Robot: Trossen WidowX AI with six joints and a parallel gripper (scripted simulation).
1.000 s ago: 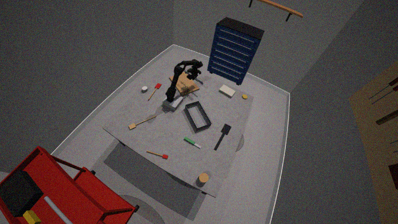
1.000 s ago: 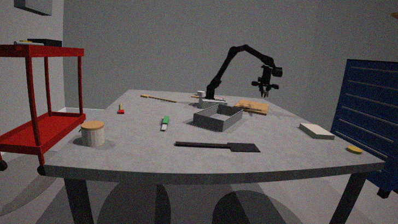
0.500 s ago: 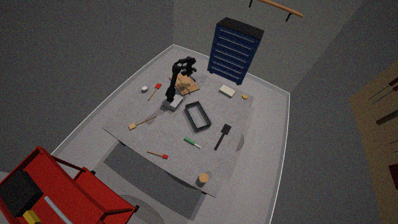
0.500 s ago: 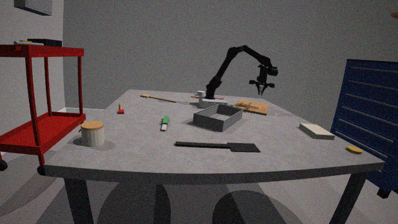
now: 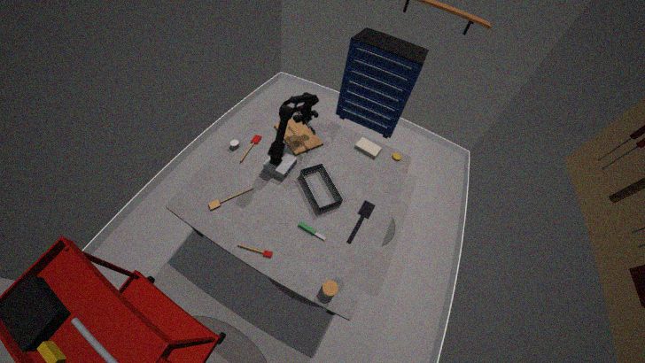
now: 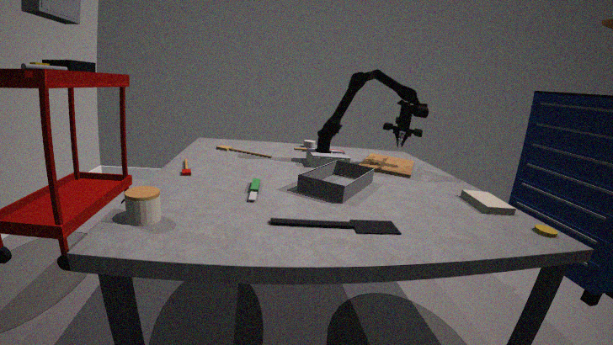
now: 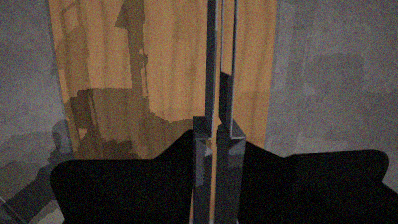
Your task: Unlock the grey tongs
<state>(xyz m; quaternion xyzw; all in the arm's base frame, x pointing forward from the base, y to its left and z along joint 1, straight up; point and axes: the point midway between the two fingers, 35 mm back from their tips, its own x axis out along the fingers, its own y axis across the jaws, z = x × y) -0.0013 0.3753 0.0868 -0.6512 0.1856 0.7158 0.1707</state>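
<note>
My gripper tip is now 30 mm past the wooden board, 30 mm to the left of it and 100 mm above it. From my gripper tip the other things lie so: roasting tin (350 mm ahead, 380 mm to the right, 80 mm below); then pale block (490 mm ahead, 160 mm to the left, 90 mm below); then red spatula (260 mm behind, 320 mm to the right, 100 mm below).
</note>
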